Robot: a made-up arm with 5 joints.
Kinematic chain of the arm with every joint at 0, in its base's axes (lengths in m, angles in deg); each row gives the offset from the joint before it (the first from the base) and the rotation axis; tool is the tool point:
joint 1: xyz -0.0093 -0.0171 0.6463 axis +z
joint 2: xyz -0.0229 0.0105 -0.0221 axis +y
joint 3: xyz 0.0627 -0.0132 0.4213 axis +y
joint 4: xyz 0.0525 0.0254 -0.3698 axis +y
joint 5: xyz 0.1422 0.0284 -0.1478 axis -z
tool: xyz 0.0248 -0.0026 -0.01
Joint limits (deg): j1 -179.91..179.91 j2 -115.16..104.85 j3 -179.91..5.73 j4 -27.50..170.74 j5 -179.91..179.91
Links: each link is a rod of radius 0.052 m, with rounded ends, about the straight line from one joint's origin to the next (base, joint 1, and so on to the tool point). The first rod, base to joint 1, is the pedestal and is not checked.
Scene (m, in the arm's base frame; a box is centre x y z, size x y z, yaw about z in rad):
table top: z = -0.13
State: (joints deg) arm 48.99 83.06 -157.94 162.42 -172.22
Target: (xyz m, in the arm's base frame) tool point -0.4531 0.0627 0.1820
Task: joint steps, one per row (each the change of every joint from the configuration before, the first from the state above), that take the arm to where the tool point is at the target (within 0.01 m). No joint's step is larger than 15 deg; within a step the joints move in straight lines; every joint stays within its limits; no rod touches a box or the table.
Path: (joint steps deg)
1: 14.15 2.72 1.72 -0.27 0.76
2: 14.16 2.73 1.71 -0.28 0.77
3: 14.15 2.72 1.72 -0.27 0.76
4: 14.15 2.73 1.72 -0.28 0.77
5: 14.15 2.72 1.72 -0.27 0.76
6: 14.16 2.72 1.71 -0.28 0.76
7: 14.15 2.73 1.72 -0.27 0.77
8: 14.15 2.72 1.72 -0.28 0.76

